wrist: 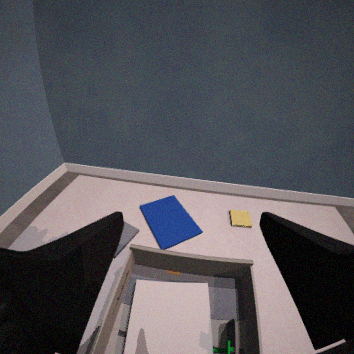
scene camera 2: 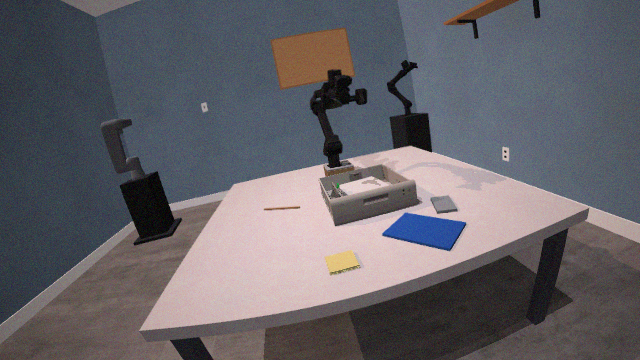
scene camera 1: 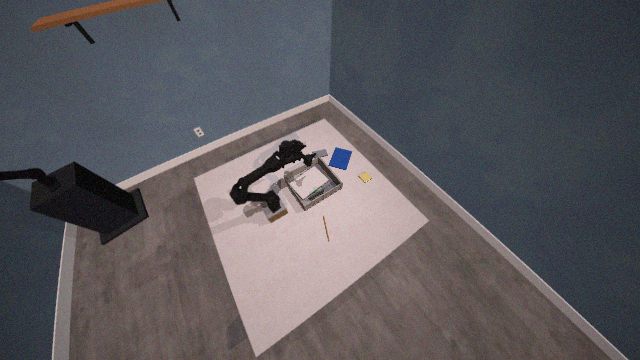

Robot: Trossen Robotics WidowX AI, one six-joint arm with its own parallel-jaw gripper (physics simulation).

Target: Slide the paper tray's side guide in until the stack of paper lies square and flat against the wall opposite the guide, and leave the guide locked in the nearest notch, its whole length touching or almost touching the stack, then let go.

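Where they show: gripper, fingertip midpoint: [wrist: 192, 219] [scene camera 2: 353, 103] [scene camera 1: 311, 149]; arm's base, origin of the base link: [scene camera 2: 334, 165] [scene camera 1: 274, 207].
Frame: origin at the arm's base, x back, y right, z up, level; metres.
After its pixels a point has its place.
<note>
The grey paper tray [scene camera 1: 325, 199] {x -0.324, y 0.155, z -0.071 m} [scene camera 2: 370, 202] {x -0.494, y 0.042, z -0.028 m} [wrist: 192, 257] {x -0.483, y 0.025, z 0.010 m} stands on the table. The white paper stack [scene camera 1: 308, 183] {x -0.305, y -0.013, z -0.042 m} [scene camera 2: 364, 185] {x -0.282, y -0.031, z -0.042 m} [wrist: 169, 315] {x -0.364, y -0.024, z -0.042 m} lies inside it. In the wrist view a narrow strip of tray floor shows between the stack and the left wall. The side guide, with its green part [scene camera 1: 316, 191] {x -0.293, y 0.093, z -0.011 m} [scene camera 2: 337, 186] {x -0.294, y 0.089, z -0.011 m} [wrist: 229, 347] {x -0.294, y 0.087, z -0.002 m}, is on the stack's other side, at the wrist view's lower right; its full length and its contact with the stack cannot be made out. My gripper [scene camera 1: 311, 160] {x -0.352, y -0.012, z 0.299 m} [scene camera 2: 361, 96] {x -0.352, y -0.012, z 0.299 m} [wrist: 192, 219] {x -0.352, y -0.012, z 0.299 m} is wide open and empty, above the tray.
A blue folder [scene camera 1: 341, 158] {x -0.683, y -0.034, z -0.075 m} [scene camera 2: 425, 230] {x -0.694, y -0.035, z -0.075 m} [wrist: 171, 222] {x -0.660, y -0.030, z -0.075 m}, a yellow note pad [scene camera 1: 365, 177] {x -0.685, y 0.230, z -0.073 m} [scene camera 2: 342, 262] {x -0.700, y 0.226, z -0.073 m} [wrist: 240, 218] {x -0.682, y 0.224, z -0.073 m} and a grey flat item [scene camera 1: 320, 153] {x -0.587, y -0.194, z -0.073 m} [scene camera 2: 443, 204] {x -0.598, y -0.187, z -0.073 m} [wrist: 127, 236] {x -0.590, y -0.168, z -0.073 m} lie around the tray. A pencil [scene camera 1: 326, 228] {x -0.179, y 0.323, z -0.077 m} [scene camera 2: 282, 208] {x -0.184, y 0.316, z -0.079 m} lies off to its side.
</note>
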